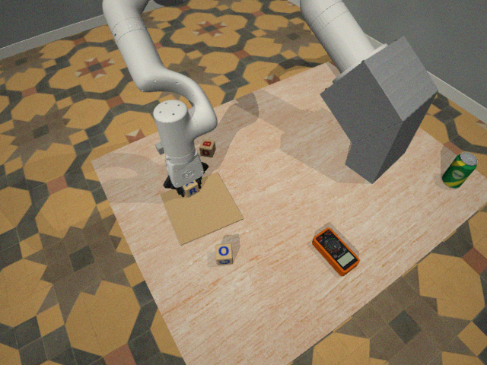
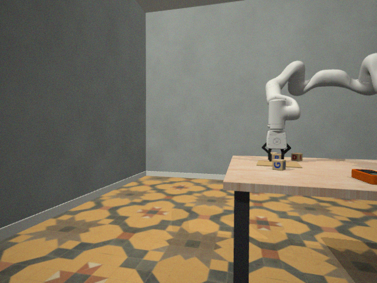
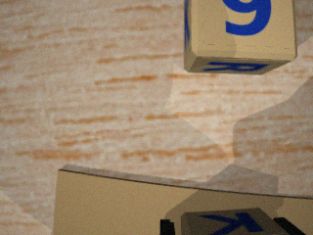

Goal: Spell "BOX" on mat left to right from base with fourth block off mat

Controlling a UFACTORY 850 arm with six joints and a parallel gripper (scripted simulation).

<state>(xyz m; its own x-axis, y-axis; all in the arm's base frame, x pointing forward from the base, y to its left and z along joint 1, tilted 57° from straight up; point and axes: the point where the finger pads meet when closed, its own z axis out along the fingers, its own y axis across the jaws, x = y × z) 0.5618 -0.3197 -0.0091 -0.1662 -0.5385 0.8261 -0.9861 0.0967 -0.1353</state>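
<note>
The X block lies right at my hand. From my hand the other things lie so: B block (15 cm behind, 9 cm to the right); then O block (25 cm to the left, 7 cm ahead); then tan mat (7 cm to the left, 2 cm below, 1 cm ahead).
</note>
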